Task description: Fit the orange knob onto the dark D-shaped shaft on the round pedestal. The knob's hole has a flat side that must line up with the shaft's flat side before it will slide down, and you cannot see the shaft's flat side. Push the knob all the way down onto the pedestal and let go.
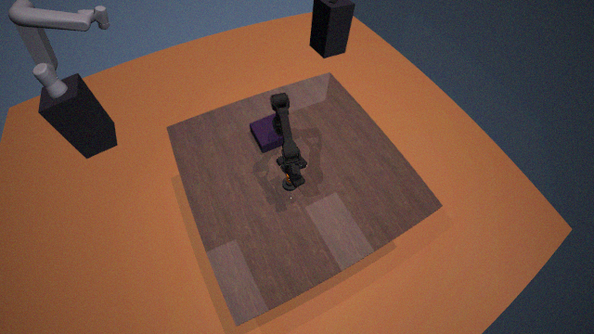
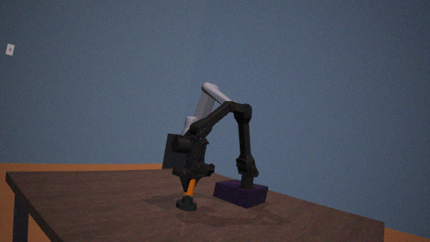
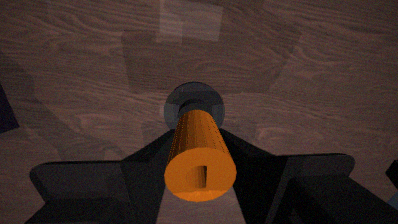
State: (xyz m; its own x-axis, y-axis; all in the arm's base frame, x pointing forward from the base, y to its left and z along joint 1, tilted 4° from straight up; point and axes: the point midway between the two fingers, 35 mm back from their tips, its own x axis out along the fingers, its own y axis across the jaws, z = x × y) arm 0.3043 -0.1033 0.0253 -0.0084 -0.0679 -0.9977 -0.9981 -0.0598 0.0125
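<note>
Right now my gripper tip is 20 mm below the orange knob. Round my gripper tip: pedestal (40 mm below).
</note>
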